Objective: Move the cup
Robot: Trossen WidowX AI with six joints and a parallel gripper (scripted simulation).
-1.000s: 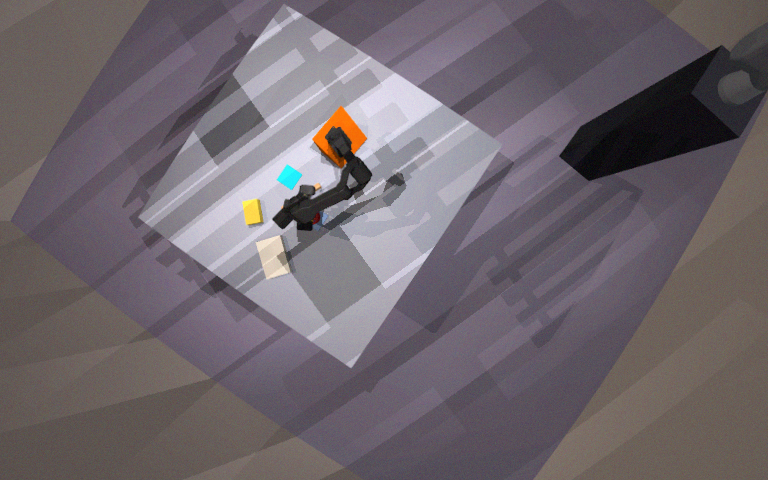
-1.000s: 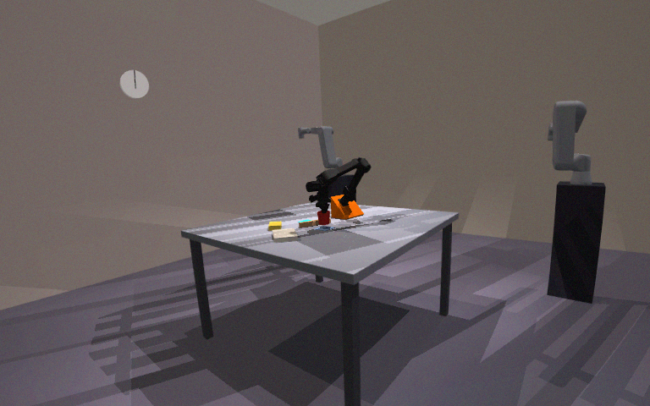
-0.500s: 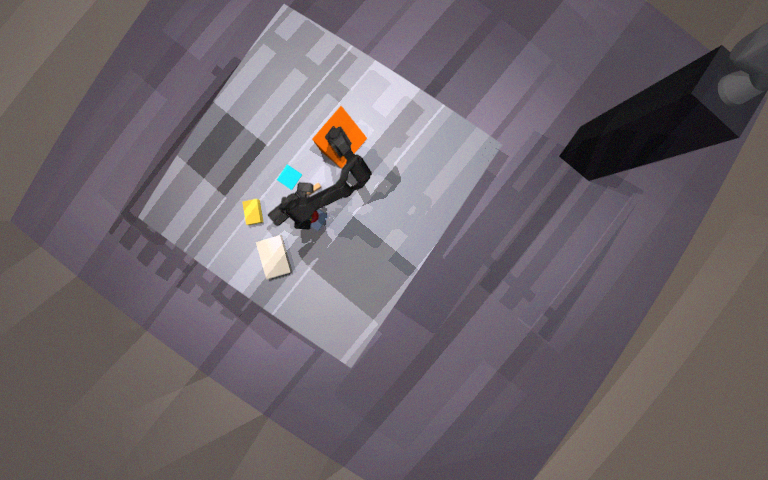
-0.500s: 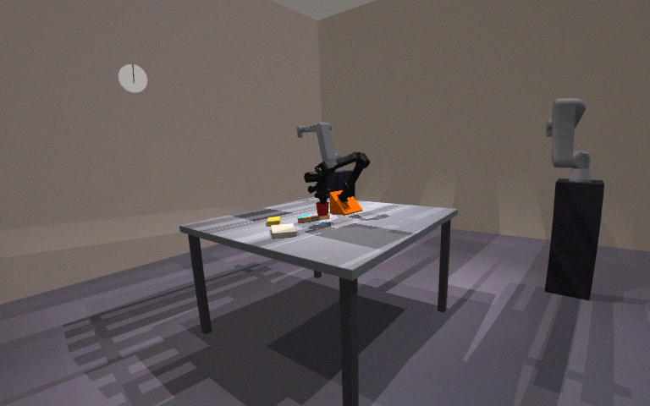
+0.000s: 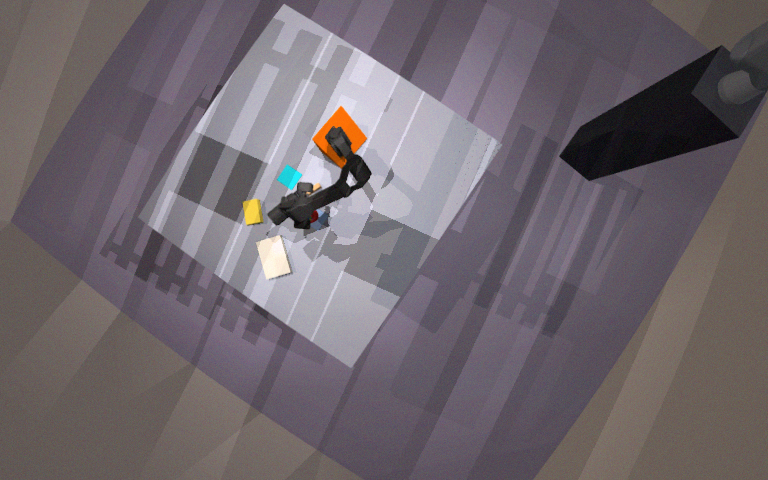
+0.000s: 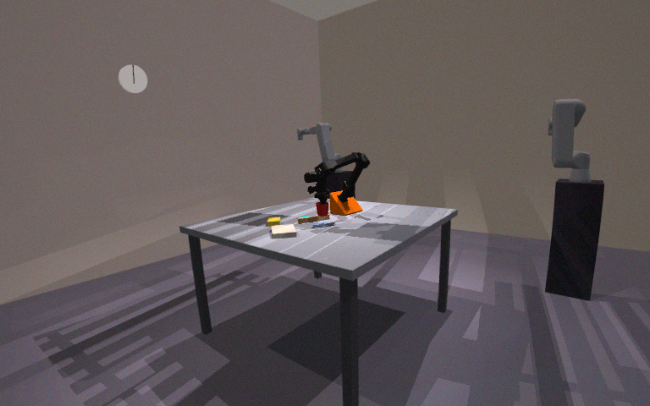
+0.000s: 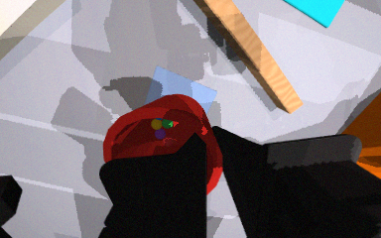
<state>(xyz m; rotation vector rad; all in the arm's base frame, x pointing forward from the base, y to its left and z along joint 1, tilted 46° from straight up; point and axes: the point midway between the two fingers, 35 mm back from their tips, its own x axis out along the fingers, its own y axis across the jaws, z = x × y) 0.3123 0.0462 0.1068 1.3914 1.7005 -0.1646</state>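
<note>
My gripper tip is 50 mm past the cyan pad, 200 mm to the left of it and 100 mm above it. Round my gripper tip: wooden bar 10 mm behind, 90 mm to the right, 90 mm below; red cup 30 mm ahead, 20 mm to the left; light blue pad 30 mm ahead, 20 mm to the left, 100 mm below.
</note>
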